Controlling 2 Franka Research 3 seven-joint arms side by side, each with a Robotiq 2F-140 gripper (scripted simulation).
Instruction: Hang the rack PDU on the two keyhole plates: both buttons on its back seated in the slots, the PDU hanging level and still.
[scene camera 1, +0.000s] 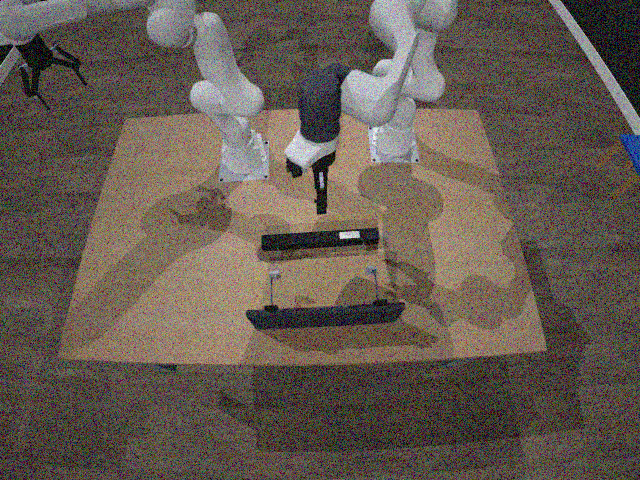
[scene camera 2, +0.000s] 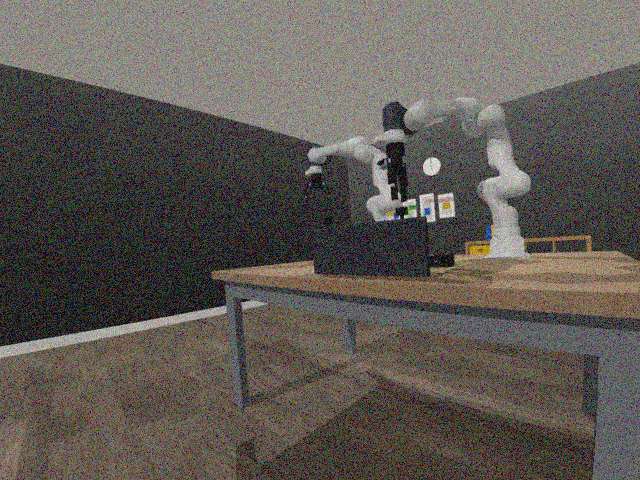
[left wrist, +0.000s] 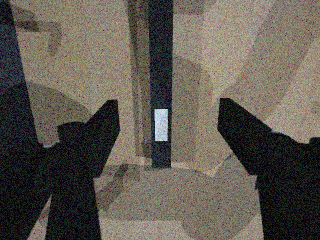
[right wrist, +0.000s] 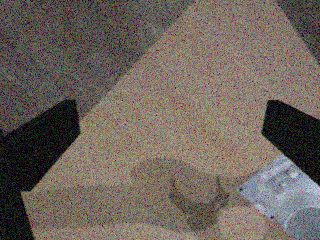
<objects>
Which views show my left gripper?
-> Scene camera 1, scene camera 2 and the left wrist view only.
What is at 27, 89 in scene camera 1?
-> My right gripper.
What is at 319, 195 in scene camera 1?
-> My left gripper.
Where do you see my right gripper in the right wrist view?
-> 171, 117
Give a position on a rack PDU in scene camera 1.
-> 321, 239
</objects>
